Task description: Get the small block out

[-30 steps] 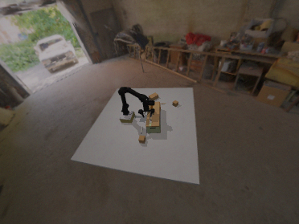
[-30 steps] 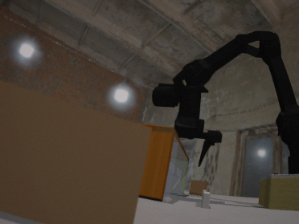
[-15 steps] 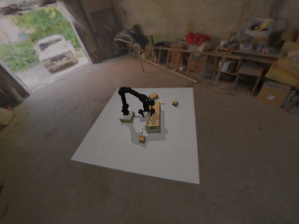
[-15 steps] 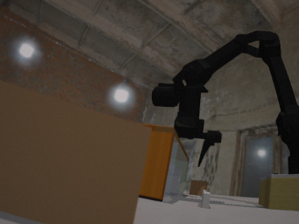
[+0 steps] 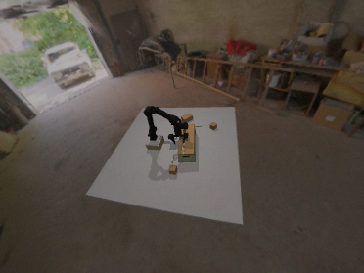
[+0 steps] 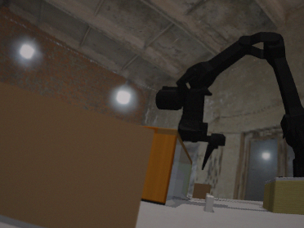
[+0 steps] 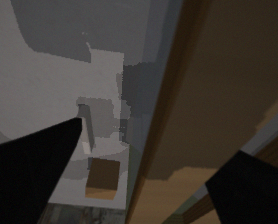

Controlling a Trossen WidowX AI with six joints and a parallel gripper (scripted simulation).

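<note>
My gripper tip is now 6 cm short of the tan block and 1 cm to the left of it. From my gripper tip the other things lie so: clear-fronted box: 3 cm ahead, 5 cm to the left, 3 cm below; then big brown block: 3 cm behind, 46 cm to the left, 6 cm below; then brown cube: 1 cm behind, 25 cm to the right, 6 cm below.
</note>
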